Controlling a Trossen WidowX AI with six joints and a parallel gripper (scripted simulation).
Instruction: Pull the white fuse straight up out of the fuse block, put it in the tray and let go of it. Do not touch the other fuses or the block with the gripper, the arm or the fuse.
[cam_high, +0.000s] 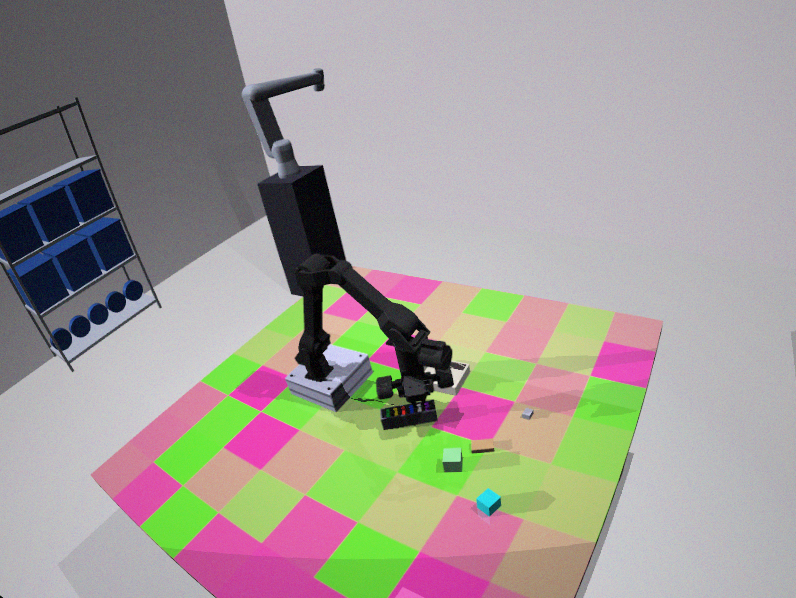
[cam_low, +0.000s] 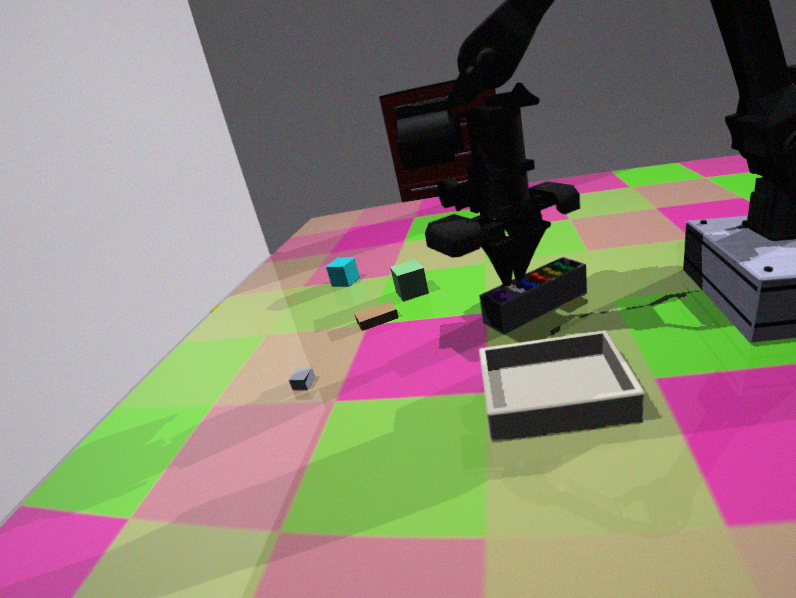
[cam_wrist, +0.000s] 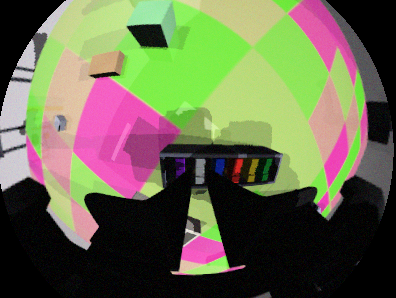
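My gripper tip is now 2 cm above the white fuse. The rest, counted from my gripper tip: blue fuse 2 cm below, 2 cm behind, 1 cm to the right; purple fuse 2 cm below, 1 cm to the left, 1 cm ahead; white tray 16 cm to the left, 4 cm below, 2 cm behind.
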